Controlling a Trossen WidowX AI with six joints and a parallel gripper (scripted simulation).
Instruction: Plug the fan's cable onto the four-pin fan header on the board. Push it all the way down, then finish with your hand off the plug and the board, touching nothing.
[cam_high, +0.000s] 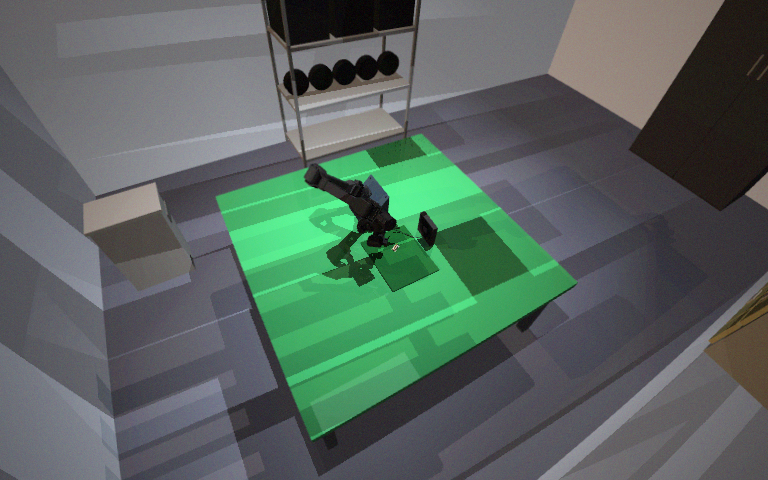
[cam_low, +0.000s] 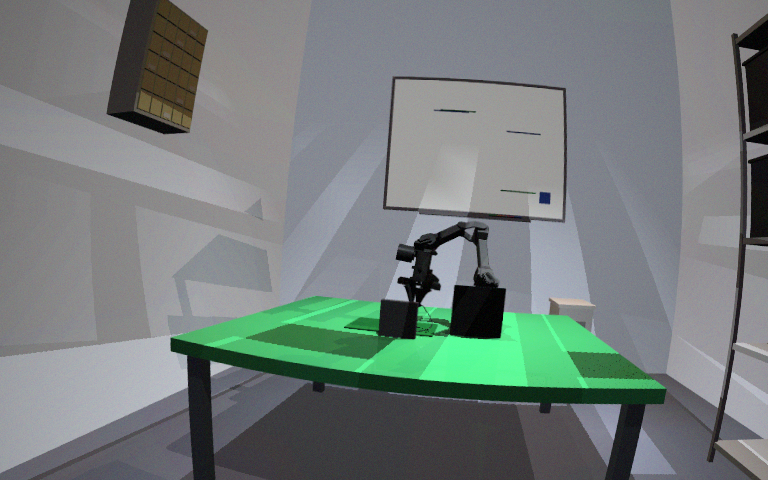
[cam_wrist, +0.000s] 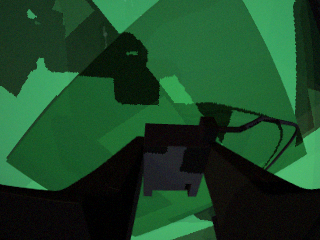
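My gripper tip is 60 mm short of the dark green board, 70 mm to the right of it and 90 mm above it. Also, from my gripper tip: fan plug 10 mm ahead, 10 mm to the left; black fan 10 mm ahead, 230 mm to the left, 10 mm below.
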